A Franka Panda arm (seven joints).
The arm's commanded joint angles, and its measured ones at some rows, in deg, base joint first. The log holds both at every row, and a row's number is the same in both.
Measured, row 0: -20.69, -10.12, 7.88, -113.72, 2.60, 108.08, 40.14
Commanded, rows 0 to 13: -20.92, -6.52, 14.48, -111.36, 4.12, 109.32, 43.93; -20.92, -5.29, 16.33, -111.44, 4.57, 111.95, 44.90; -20.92, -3.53, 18.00, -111.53, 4.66, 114.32, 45.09; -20.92, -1.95, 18.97, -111.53, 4.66, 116.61, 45.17; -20.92, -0.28, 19.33, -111.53, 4.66, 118.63, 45.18; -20.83, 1.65, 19.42, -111.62, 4.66, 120.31, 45.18; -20.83, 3.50, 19.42, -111.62, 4.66, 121.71, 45.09; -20.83, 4.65, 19.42, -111.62, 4.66, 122.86, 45.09; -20.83, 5.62, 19.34, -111.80, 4.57, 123.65, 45.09; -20.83, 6.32, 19.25, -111.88, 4.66, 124.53, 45.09; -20.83, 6.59, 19.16, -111.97, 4.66, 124.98, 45.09; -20.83, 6.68, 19.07, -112.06, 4.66, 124.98, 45.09; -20.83, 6.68, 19.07, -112.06, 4.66, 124.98, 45.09; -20.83, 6.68, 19.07, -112.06, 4.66, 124.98, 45.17
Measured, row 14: -20.74, 7.02, 18.98, -112.69, 4.15, 124.95, 45.03
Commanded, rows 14 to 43: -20.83, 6.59, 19.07, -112.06, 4.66, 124.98, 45.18; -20.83, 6.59, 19.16, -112.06, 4.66, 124.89, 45.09; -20.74, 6.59, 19.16, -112.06, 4.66, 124.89, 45.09; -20.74, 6.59, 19.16, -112.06, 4.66, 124.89, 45.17; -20.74, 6.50, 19.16, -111.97, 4.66, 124.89, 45.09; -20.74, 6.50, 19.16, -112.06, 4.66, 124.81, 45.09; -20.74, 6.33, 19.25, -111.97, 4.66, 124.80, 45.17; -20.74, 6.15, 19.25, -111.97, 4.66, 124.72, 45.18; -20.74, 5.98, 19.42, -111.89, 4.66, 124.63, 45.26; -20.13, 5.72, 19.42, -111.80, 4.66, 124.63, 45.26; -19.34, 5.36, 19.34, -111.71, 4.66, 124.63, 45.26; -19.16, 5.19, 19.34, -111.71, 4.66, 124.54, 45.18; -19.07, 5.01, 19.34, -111.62, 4.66, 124.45, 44.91; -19.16, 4.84, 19.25, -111.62, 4.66, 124.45, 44.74; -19.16, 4.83, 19.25, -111.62, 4.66, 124.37, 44.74; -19.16, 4.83, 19.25, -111.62, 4.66, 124.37, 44.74; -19.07, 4.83, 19.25, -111.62, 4.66, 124.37, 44.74; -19.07, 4.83, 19.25, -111.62, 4.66, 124.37, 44.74; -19.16, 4.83, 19.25, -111.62, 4.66, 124.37, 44.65; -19.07, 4.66, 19.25, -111.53, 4.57, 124.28, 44.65; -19.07, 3.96, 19.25, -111.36, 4.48, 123.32, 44.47; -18.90, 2.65, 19.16, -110.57, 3.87, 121.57, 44.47; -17.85, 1.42, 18.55, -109.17, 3.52, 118.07, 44.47; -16.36, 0.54, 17.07, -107.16, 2.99, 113.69, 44.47; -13.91, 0.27, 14.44, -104.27, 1.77, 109.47, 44.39; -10.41, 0.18, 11.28, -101.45, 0.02, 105.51, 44.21; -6.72, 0.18, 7.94, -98.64, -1.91, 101.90, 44.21; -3.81, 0.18, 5.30, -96.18, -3.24, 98.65, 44.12; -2.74, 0.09, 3.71, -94.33, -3.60, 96.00, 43.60; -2.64, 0.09, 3.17, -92.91, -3.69, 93.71, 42.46
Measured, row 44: -6.85, -0.91, 7.78, -98.98, -1.51, 101.11, 44.62
